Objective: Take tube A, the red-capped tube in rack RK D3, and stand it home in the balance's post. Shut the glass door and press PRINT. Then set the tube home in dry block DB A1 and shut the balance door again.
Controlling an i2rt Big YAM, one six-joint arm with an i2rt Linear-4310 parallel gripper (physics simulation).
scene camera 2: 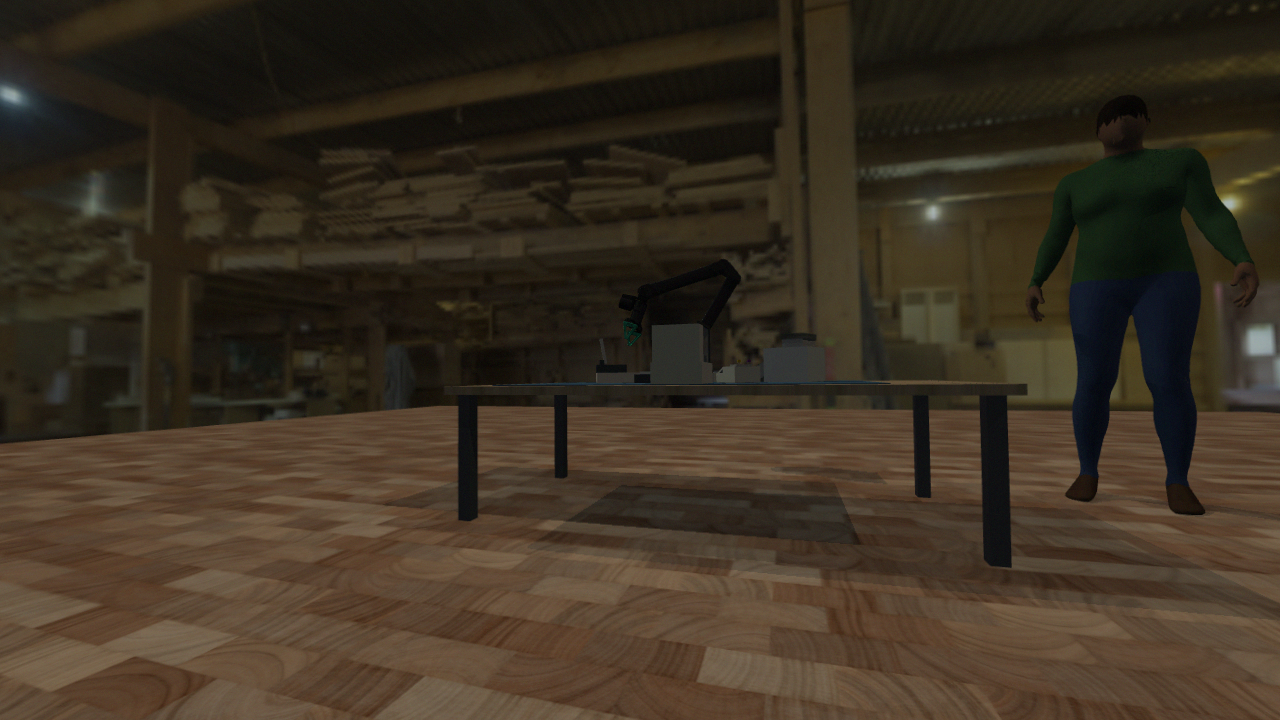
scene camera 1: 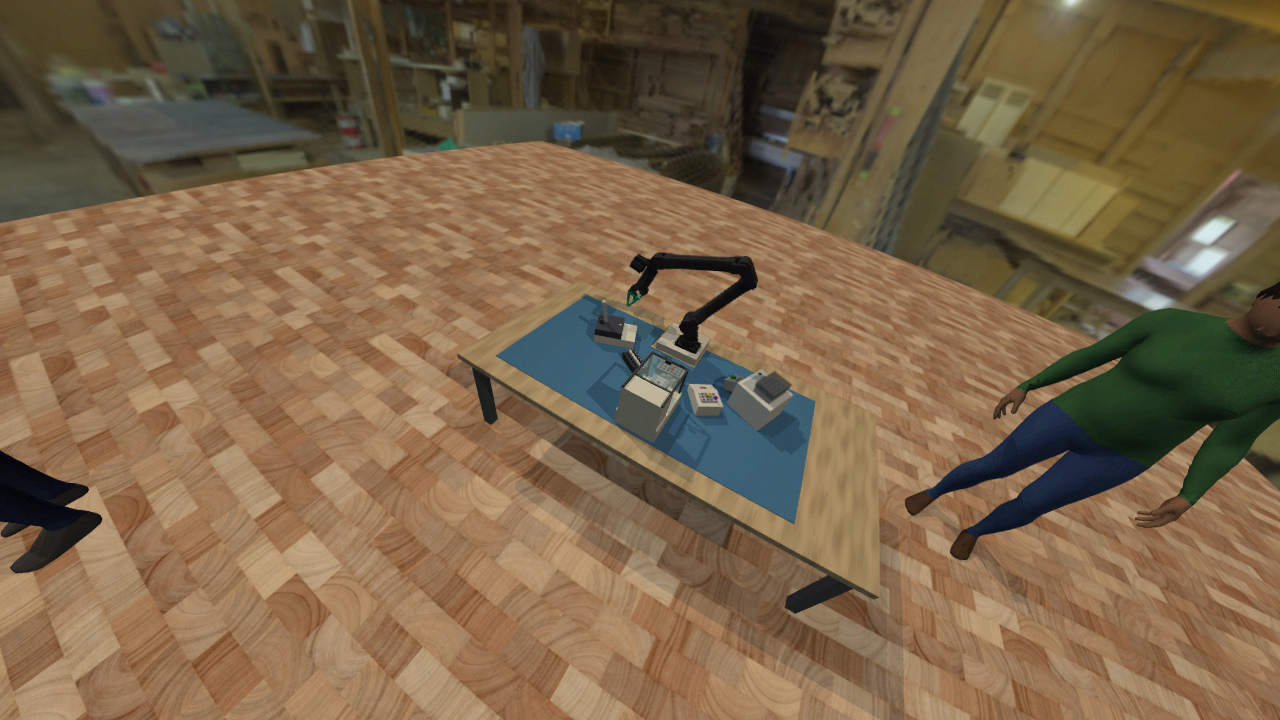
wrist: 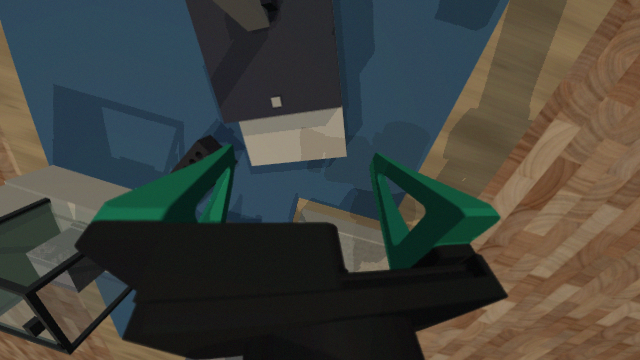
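Pixels of known places: gripper, fingertip midpoint: (scene camera 2: pixel 627 342) (scene camera 1: pixel 630 303) (wrist: pixel 307 156); arm's base, origin of the base link: (scene camera 1: pixel 687 345).
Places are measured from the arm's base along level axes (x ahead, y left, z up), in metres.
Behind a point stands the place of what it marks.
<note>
My gripper (scene camera 1: pixel 634 302) {z 0.146, x 0.077, y -0.320 m} (scene camera 2: pixel 631 338) {z 0.146, x 0.077, y -0.320 m} (wrist: pixel 307 156) {z 0.146, x 0.077, y -0.320 m} is open and empty, high above the mat near a low unit with a dark top (scene camera 1: pixel 611 326) {z 0.041, x 0.171, y -0.359 m} (scene camera 2: pixel 612 368) {z 0.024, x 0.215, y -0.347 m} (wrist: pixel 285 65) {z 0.041, x 0.129, y -0.368 m} and a pale end. The balance (scene camera 1: pixel 642 407) {z 0.120, x 0.604, y 0.025 m} (scene camera 2: pixel 677 351) {z 0.072, x 0.604, y 0.021 m} (wrist: pixel 70 185) {z 0.000, x 0.514, y -0.075 m} has a pale body and a black-framed glass chamber; its door position is unclear. A small black block with holes (scene camera 1: pixel 632 360) {z -0.003, x 0.278, y -0.173 m} (wrist: pixel 200 152) {z -0.002, x 0.249, y -0.219 m} lies beside it, partly hidden by a finger in the wrist view. A pale box with coloured spots (scene camera 1: pixel 705 399) {z 0.030, x 0.332, y 0.205 m} (scene camera 2: pixel 738 374) {z -0.008, x 0.371, y 0.206 m} stands beyond the balance. I cannot make out tube A, RK D3, DB A1 or PRINT.
A larger pale box with a dark grey top (scene camera 1: pixel 759 407) {z 0.073, x 0.280, y 0.417 m} (scene camera 2: pixel 793 364) {z 0.028, x 0.275, y 0.408 m} stands on the blue mat (scene camera 1: pixel 554 344) {z -0.039, x 0.378, y -0.544 m} (wrist: pixel 125 50) {z -0.039, x 0.391, y -0.331 m}. An upright post rises from the dark-topped unit. The arm's base is at the table's (scene camera 1: pixel 845 465) {z -0.042, x 0.246, y 0.853 m} long edge. A person in green (scene camera 1: pixel 1132 376) (scene camera 2: pixel 1132 214) stands past one end.
</note>
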